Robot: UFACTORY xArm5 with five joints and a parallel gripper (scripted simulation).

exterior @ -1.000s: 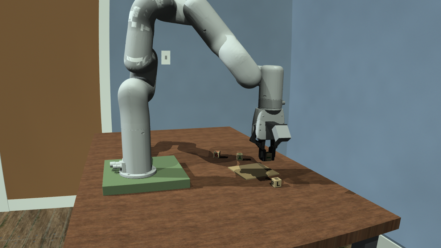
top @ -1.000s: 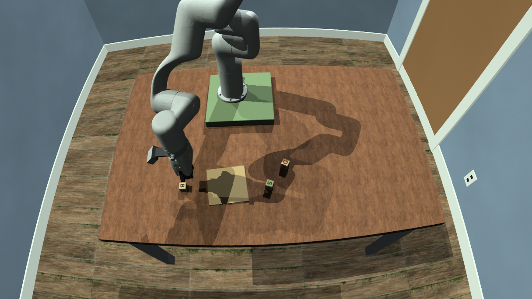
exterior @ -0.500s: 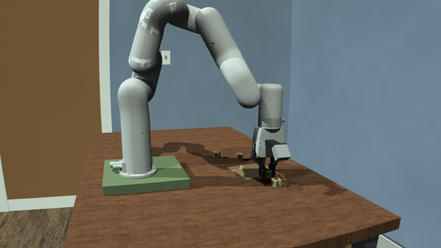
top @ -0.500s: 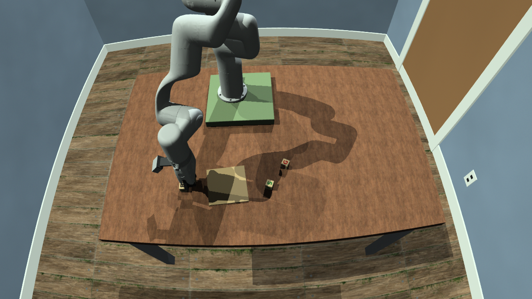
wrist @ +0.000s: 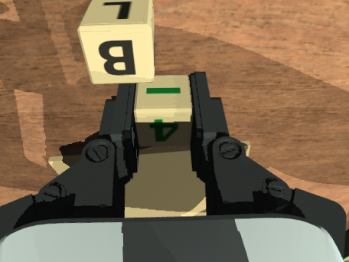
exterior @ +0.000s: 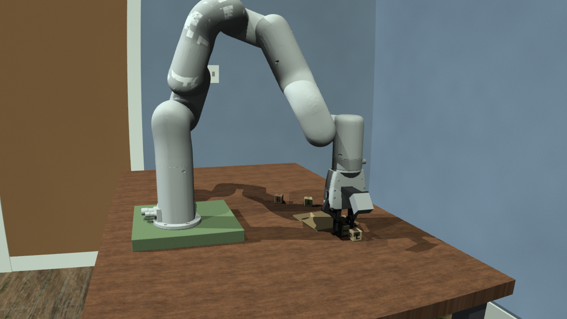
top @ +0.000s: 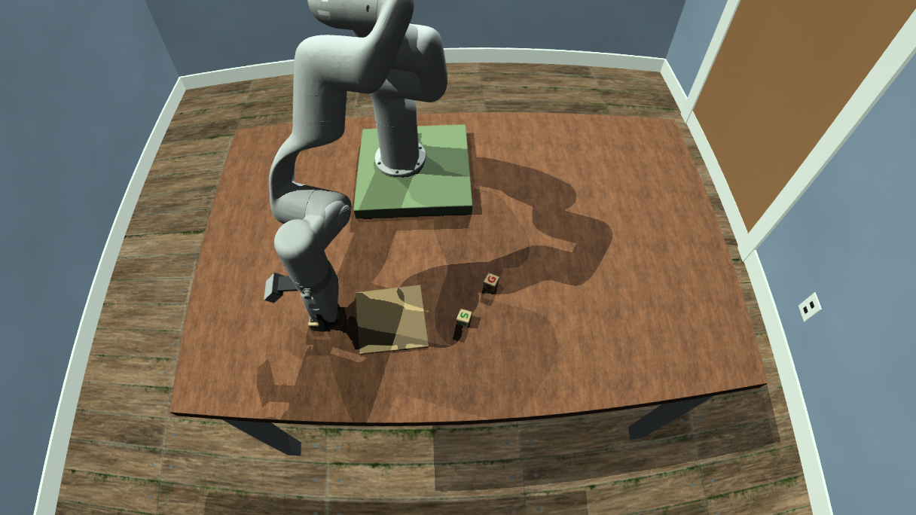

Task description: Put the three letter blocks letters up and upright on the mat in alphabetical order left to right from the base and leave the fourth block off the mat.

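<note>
Right now the cream block is 10 mm below my hand. The rest, counted from my hand: tan mat: 120 mm to the left, 20 mm below.
</note>
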